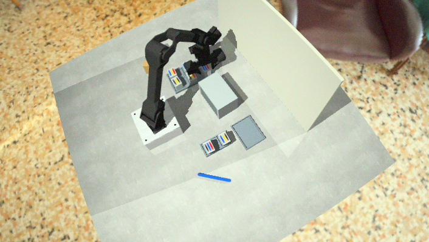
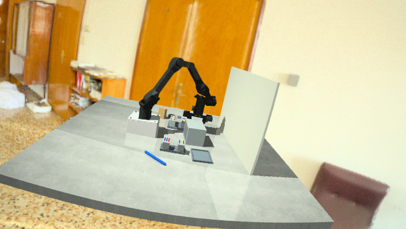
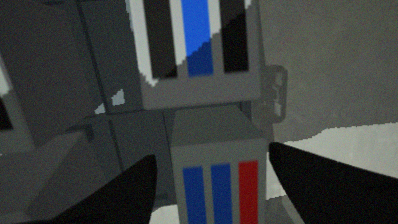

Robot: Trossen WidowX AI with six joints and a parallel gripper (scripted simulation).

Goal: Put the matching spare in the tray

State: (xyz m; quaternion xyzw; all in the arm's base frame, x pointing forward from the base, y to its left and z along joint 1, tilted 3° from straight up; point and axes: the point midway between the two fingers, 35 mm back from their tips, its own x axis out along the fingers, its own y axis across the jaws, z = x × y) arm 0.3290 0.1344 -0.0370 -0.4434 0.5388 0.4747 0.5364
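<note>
The grey tray is 2 cm behind my gripper tip, 36 cm to the right of it and 1 cm below it. Also, from my gripper tip: tall wall panel 21 cm ahead, 16 cm to the right, 21 cm above; then mounted unit 4 cm behind, 15 cm to the right, 3 cm above; then dark disc 14 cm behind, 21 cm to the left, 1 cm below.
</note>
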